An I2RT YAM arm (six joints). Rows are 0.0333 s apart.
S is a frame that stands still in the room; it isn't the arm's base.
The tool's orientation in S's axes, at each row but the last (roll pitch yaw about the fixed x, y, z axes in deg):
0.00, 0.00, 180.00
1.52, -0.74, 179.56
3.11, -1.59, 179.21
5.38, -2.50, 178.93
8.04, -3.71, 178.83
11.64, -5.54, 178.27
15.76, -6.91, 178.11
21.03, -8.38, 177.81
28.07, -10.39, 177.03
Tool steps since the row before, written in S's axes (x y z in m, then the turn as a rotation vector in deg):
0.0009, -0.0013, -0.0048, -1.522, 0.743, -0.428
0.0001, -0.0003, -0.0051, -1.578, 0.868, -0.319
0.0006, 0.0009, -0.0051, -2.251, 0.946, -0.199
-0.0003, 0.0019, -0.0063, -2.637, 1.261, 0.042
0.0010, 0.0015, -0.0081, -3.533, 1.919, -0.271
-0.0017, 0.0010, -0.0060, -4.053, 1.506, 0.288
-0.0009, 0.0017, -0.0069, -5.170, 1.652, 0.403
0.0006, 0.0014, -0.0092, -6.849, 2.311, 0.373
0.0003, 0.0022, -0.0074, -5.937, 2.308, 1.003
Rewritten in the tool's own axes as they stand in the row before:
-0.0009, 0.0013, -0.0048, 1.522, -0.743, -0.428
-0.0002, 0.0002, -0.0051, 1.580, -0.865, -0.317
-0.0007, -0.0012, -0.0050, 2.257, -0.928, -0.212
0.0001, -0.0025, -0.0061, 2.659, -1.213, 0.040
-0.0015, -0.0026, -0.0077, 3.546, -1.898, -0.238
0.0011, -0.0022, -0.0058, 4.105, -1.376, 0.172
0.0001, -0.0035, -0.0062, 5.232, -1.487, 0.183
-0.0019, -0.0046, -0.0079, 6.913, -2.141, 0.136
-0.0015, -0.0054, -0.0054, 6.130, -1.811, 0.848

